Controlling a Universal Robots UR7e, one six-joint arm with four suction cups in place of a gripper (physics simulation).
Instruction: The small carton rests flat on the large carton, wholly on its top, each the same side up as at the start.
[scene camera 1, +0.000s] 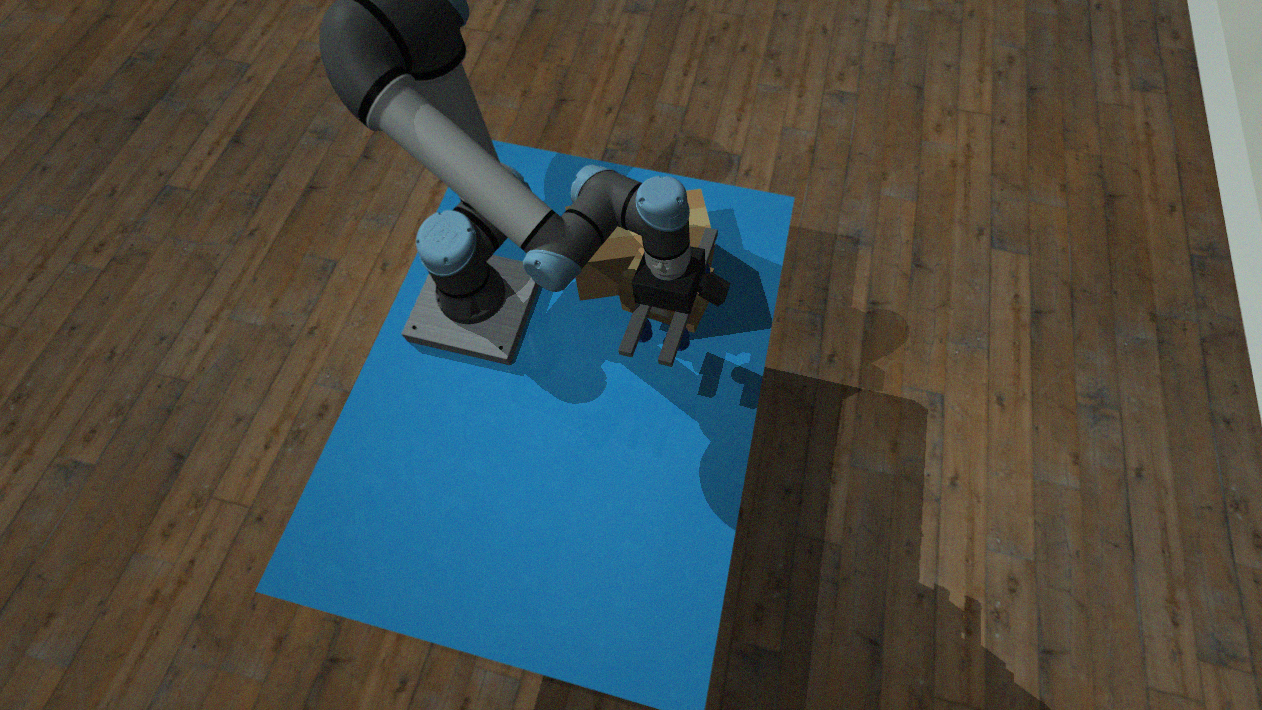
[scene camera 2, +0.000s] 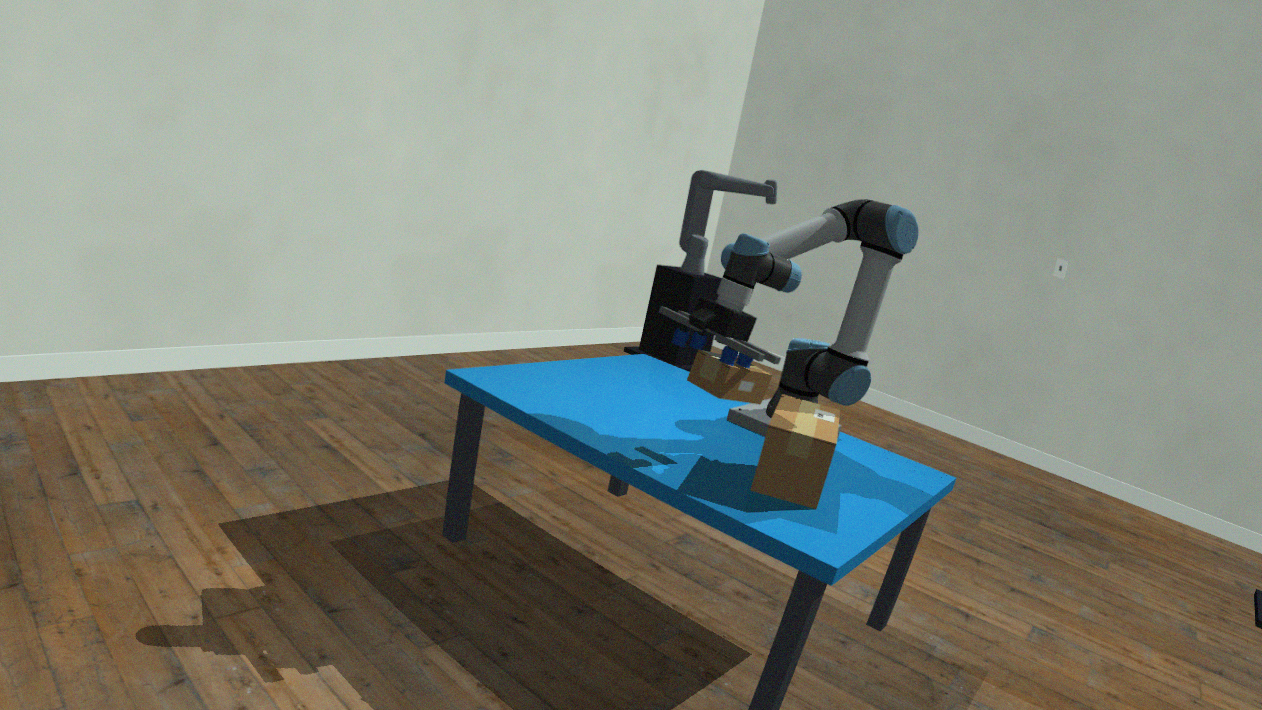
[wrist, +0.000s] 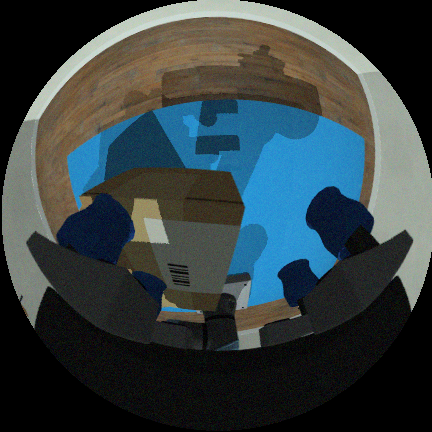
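Seen in the pictures: hand, tool point: (scene camera 2: 709, 357) (wrist: 225, 250); arm's base, link origin: (scene camera 1: 471, 294).
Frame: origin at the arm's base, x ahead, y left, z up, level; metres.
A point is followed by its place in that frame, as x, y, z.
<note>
The small carton (scene camera 2: 733, 375) {0.496, 0.114, 0.187} (wrist: 193, 238) {0.484, 0.035, 0.210} is brown with a grey barcode strip. It hangs in the air under my suction gripper (scene camera 1: 657, 331) (scene camera 2: 716, 345) {0.463, 0.015, 0.195} (wrist: 221, 257) {0.463, 0.015, 0.195}; the left pair of blue cups sits on its top and the right pair is bare. The large carton (scene camera 1: 609, 265) {0.292, 0.121, 0.093} (scene camera 2: 799, 450) {0.454, 0.299, 0.081} (wrist: 142, 209) stands on the blue table (scene camera 1: 493, 495) {0.230, -0.389, -0.037} (scene camera 2: 573, 397) {0.495, -0.364, -0.037} (wrist: 306, 169) {0.525, -0.248, -0.037} next to the arm's base. The small carton is above the large one's level and partly over it, not touching. In the top scene view the gripper hides the small carton.
The arm's grey base plate (scene camera 1: 468, 326) {0.029, -0.076, -0.001} (scene camera 2: 748, 414) {0.123, -0.065, -0.002} is bolted to the table close beside the large carton. A black cabinet with a bent post (scene camera 2: 675, 304) stands behind the table. The table's far edge runs just past the cartons.
</note>
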